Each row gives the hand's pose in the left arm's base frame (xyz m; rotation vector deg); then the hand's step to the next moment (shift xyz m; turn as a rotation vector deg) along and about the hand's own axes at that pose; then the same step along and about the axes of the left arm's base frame.
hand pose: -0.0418 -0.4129 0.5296 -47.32 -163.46 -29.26
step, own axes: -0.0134 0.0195 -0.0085 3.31 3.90 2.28
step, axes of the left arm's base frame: 0.0220 0.0058 0.0106 -0.75 5.54 -0.32
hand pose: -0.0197 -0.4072 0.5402 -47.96 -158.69 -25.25
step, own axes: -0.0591 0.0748 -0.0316 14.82 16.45 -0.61
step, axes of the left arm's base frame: 0.0943 0.0188 0.0290 -2.68 20.30 8.45
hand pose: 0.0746 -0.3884 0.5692 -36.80 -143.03 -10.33
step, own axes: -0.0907 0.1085 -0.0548 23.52 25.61 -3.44
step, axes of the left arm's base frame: 0.1450 0.0442 -0.0040 -3.31 31.15 15.49
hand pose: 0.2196 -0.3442 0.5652 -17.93 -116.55 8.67
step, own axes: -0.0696 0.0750 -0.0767 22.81 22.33 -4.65
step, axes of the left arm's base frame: 0.1101 0.0500 -0.0416 -2.43 27.77 16.24
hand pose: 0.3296 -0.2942 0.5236 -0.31 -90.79 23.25
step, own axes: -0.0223 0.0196 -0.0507 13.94 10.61 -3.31
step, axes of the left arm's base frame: 0.0457 0.0255 -0.0267 -0.29 14.25 10.71
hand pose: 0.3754 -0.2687 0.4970 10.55 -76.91 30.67
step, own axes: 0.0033 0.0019 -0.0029 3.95 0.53 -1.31
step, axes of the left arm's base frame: 0.0021 0.0037 0.0021 1.40 2.05 3.38
